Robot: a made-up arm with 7 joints.
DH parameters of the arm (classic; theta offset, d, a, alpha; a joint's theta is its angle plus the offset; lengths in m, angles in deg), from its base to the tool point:
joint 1: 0 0.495 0 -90
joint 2: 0 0 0 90
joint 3: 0 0.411 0.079 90
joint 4: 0 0 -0.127 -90
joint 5: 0 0.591 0 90
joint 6: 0 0 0.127 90
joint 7: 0 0 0 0
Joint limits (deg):
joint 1: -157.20..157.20
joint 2: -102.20..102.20
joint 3: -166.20..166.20
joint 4: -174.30..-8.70
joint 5: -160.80..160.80
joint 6: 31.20..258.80
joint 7: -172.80..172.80
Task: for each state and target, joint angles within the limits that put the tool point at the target. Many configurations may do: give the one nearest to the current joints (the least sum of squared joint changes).
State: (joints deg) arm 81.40 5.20 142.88 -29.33 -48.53 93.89 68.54
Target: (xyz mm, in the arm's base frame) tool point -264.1 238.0 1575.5
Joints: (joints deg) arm 80.12 24.28 132.24 -36.57 -48.53 89.33 68.54
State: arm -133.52 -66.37 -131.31 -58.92 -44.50 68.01 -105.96
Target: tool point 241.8 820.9 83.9
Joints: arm -139.27 -71.90 -139.62 -84.63 -42.85 59.23 -105.96
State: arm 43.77 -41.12 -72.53 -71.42 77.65 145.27 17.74
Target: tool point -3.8 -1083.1 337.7
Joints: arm 62.12 -91.29 -96.24 -50.86 72.23 131.49 17.74
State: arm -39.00 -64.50 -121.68 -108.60 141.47 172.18 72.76
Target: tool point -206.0 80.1 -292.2
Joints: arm -45.45 -102.20 -166.20 -98.81 131.19 153.28 72.76
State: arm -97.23 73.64 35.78 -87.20 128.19 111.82 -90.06
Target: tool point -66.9 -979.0 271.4
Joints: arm -113.10 58.96 28.69 -75.86 127.40 112.39 -90.06
